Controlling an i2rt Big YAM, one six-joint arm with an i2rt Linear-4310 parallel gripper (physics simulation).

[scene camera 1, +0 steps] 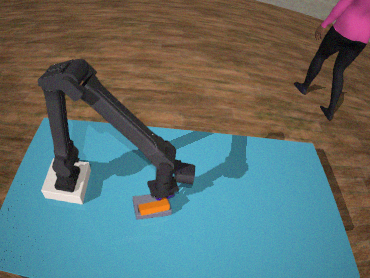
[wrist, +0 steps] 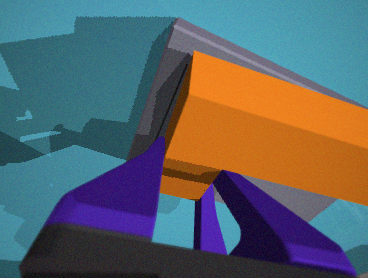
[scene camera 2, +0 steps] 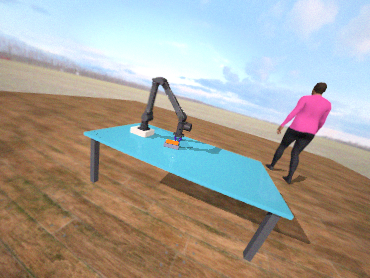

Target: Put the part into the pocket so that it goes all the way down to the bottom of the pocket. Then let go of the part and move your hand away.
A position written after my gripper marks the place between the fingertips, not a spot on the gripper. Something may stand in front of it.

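An orange L-shaped part (wrist: 228,117) is held by my gripper (wrist: 182,151), and the part is clear of everything else.
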